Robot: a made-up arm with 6 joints. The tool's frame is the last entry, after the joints.
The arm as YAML. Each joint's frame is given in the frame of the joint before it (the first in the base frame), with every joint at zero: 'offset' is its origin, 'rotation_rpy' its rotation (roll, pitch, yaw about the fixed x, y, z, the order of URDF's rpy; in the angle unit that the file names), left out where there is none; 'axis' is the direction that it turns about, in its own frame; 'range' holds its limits. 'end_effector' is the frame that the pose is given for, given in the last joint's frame.
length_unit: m
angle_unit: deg
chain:
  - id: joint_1
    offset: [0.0, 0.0, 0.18]
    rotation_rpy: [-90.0, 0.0, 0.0]
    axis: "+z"
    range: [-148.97, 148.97]
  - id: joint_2
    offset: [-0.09, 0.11, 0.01]
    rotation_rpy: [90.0, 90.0, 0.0]
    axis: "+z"
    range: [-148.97, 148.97]
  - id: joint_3
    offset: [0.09, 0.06, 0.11]
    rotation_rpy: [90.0, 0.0, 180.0]
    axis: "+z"
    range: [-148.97, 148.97]
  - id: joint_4
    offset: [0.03, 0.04, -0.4]
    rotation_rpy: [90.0, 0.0, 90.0]
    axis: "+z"
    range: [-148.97, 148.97]
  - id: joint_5
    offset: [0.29, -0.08, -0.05]
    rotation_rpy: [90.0, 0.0, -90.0]
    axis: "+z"
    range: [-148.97, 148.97]
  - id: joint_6
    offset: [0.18, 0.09, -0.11]
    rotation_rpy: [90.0, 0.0, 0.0]
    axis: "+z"
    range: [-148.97, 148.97]
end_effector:
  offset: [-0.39, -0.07, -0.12]
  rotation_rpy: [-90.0, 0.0, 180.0]
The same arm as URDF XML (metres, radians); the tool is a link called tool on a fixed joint. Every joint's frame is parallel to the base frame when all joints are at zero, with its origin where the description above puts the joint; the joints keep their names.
<robot name="arm">
<joint name="tool_joint" type="fixed"><parent link="link6"/><child link="tool"/><origin xyz="0.39 0.12 0.07"/></joint>
<joint name="joint_6" type="revolute"><parent link="link5"/><child link="link6"/><origin xyz="-0.18 0.09 0.11"/><axis xyz="0 -1 0"/><limit lower="-2.6" upper="2.6"/></joint>
<joint name="joint_5" type="revolute"><parent link="link4"/><child link="link5"/><origin xyz="-0.08 -0.05 0.29"/><axis xyz="0 0 -1"/><limit lower="-2.6" upper="2.6"/></joint>
<joint name="joint_4" type="revolute"><parent link="link3"/><child link="link4"/><origin xyz="-0.4 0.03 0.04"/><axis xyz="0 1 0"/><limit lower="-2.6" upper="2.6"/></joint>
<joint name="joint_3" type="revolute"><parent link="link2"/><child link="link3"/><origin xyz="0.06 -0.09 0.11"/><axis xyz="1 0 0"/><limit lower="-2.6" upper="2.6"/></joint>
<joint name="joint_2" type="revolute"><parent link="link1"/><child link="link2"/><origin xyz="-0.09 0.01 -0.11"/><axis xyz="0 0 1"/><limit lower="-2.6" upper="2.6"/></joint>
<joint name="joint_1" type="revolute"><parent link="base_link"/><child link="link1"/><origin xyz="0 0 0.18"/><axis xyz="0 1 0"/><limit lower="-2.6" upper="2.6"/></joint>
<link name="base_link"/>
<link name="link1"/>
<link name="link2"/>
<link name="link3"/>
<link name="link4"/>
<link name="link5"/>
<link name="link6"/>
<link name="tool"/>
</robot>

